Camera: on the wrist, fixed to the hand. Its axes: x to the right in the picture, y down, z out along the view.
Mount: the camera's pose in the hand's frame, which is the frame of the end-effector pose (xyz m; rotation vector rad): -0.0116 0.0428 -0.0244 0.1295 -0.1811 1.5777
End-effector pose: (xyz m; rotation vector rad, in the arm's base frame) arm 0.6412 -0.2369 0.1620 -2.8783 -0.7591 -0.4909
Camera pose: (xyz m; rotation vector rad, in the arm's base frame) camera 0.6462 -0.2842 0.1794 -2.3930 1.3580 0.0633
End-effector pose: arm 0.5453 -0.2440 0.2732 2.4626 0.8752 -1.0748
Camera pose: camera 0.5802 -0.2692 0.2999 2.0633 -1.1137 -0.6189
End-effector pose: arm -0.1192 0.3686 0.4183 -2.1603 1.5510 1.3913
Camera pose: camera -0.1397 0.3427 0.4567 0.2672 -2.4946 -1.1248
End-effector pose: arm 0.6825 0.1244 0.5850 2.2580 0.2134 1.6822
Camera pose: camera 0.6529 0.0846 0.5952 -1.7178 1.2603 -1.1804
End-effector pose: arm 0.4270 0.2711 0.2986 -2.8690 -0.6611 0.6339
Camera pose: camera 0.4446 0.2269 0.3157 2.4095 -1.5891 -0.8530
